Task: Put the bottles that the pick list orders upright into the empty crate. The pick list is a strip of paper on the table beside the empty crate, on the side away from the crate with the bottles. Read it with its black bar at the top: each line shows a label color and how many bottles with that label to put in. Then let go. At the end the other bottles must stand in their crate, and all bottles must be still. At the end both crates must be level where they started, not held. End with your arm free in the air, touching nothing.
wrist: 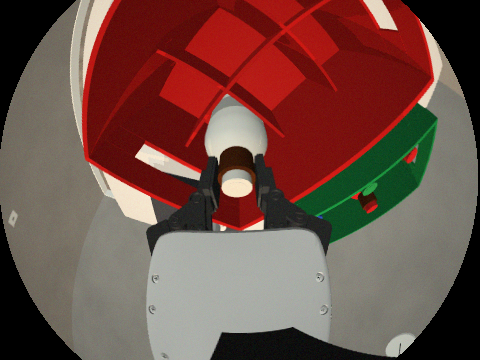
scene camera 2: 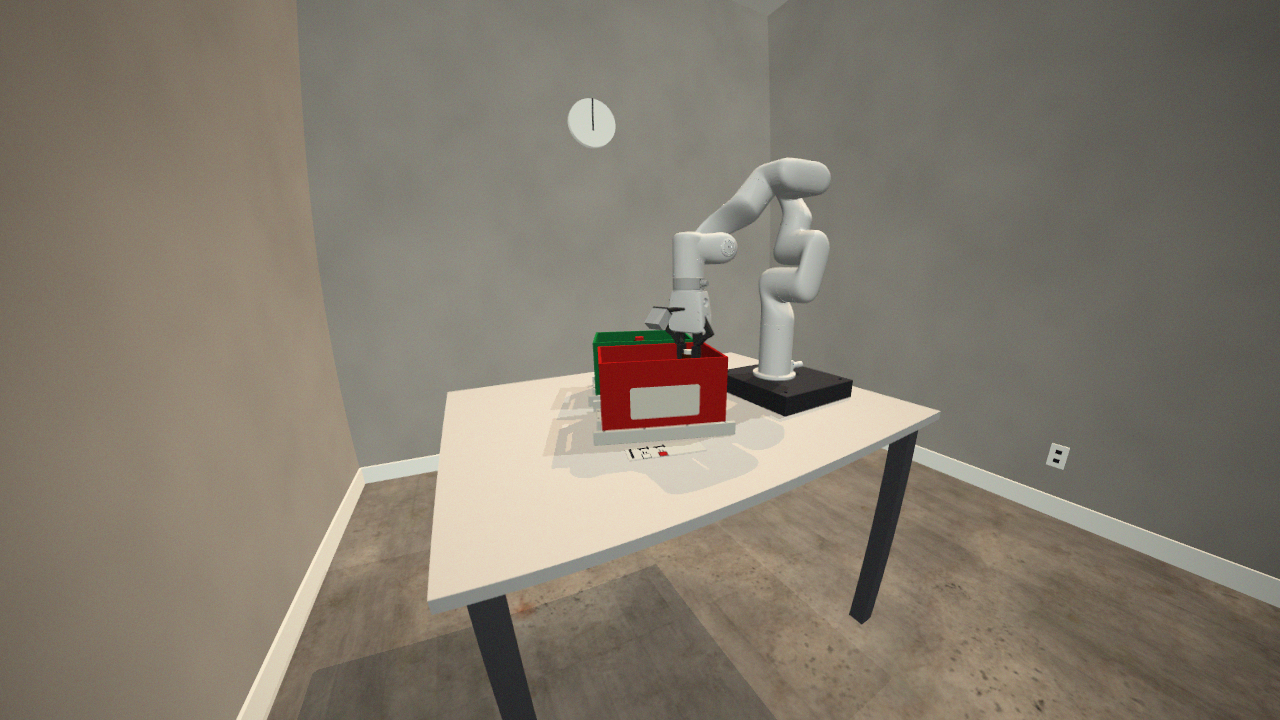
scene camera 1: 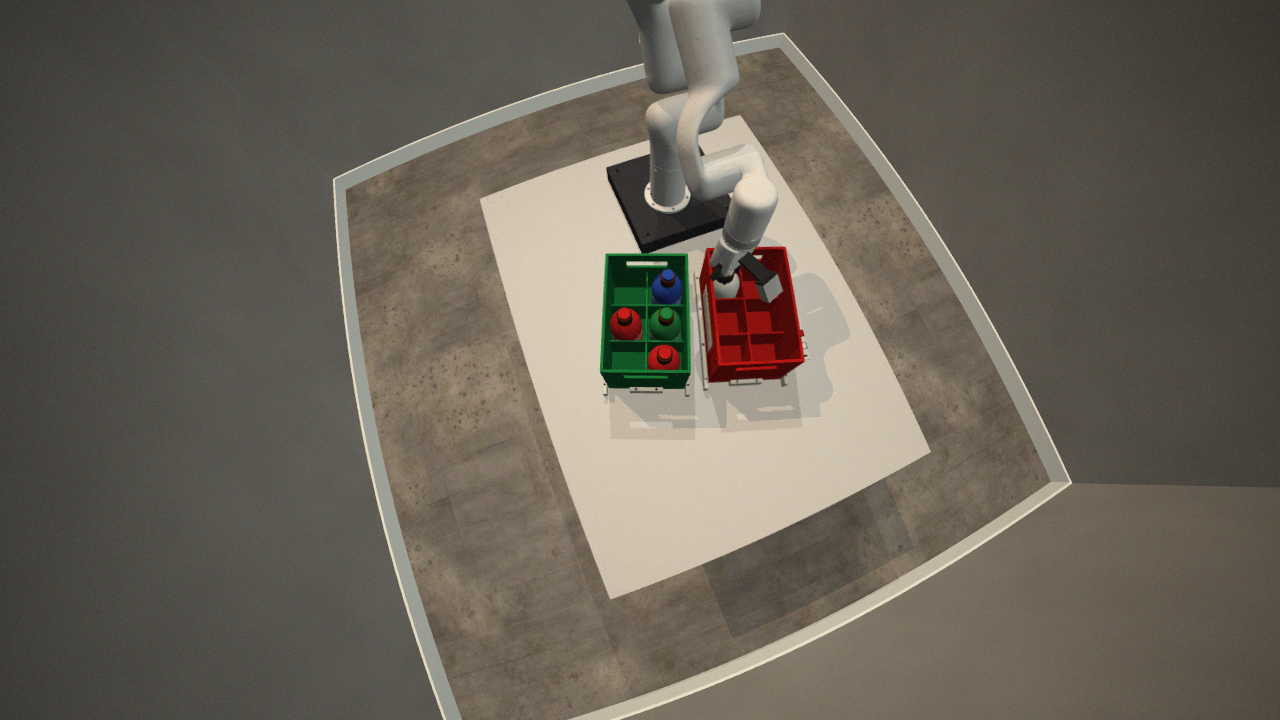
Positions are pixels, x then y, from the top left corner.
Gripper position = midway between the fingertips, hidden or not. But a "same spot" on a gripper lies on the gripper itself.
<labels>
gripper: wrist; scene camera 2; scene camera 1 726,274
red crate: wrist 150,77; scene camera 2; scene camera 1
green crate: wrist 347,216; scene camera 2 621,338; scene camera 1 623,363
same spot on red crate: (scene camera 2: 641,386) = (scene camera 1: 788,330)
same spot on gripper: (scene camera 2: 698,340) = (wrist: 187,212)
</labels>
